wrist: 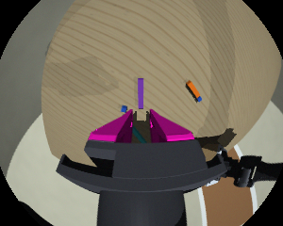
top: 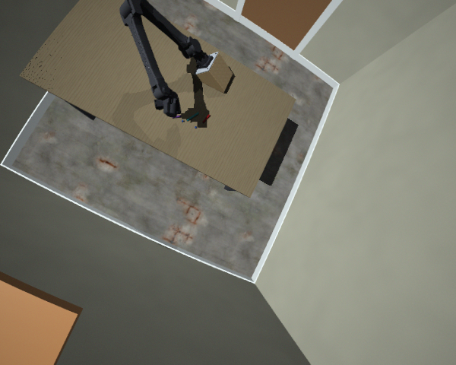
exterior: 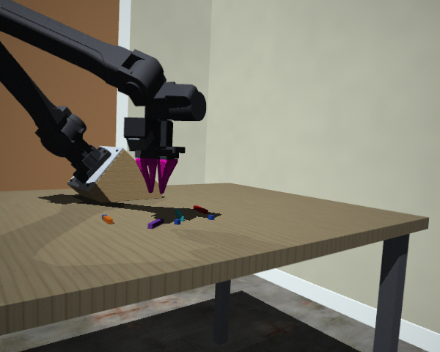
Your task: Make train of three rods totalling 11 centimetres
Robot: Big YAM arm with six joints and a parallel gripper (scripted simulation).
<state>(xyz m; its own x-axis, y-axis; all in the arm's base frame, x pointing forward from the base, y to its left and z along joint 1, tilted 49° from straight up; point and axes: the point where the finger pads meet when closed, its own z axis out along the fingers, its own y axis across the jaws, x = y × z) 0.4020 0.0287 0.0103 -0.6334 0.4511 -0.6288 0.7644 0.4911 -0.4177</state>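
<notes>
Now: hand 70 mm above the purple rod. The rest, counted from my hand: turquoise rod 60 mm behind, 90 mm to the left, 70 mm below; red rod 100 mm behind, 180 mm to the left, 70 mm below; orange rod 70 mm behind, 80 mm to the right, 70 mm below.
</notes>
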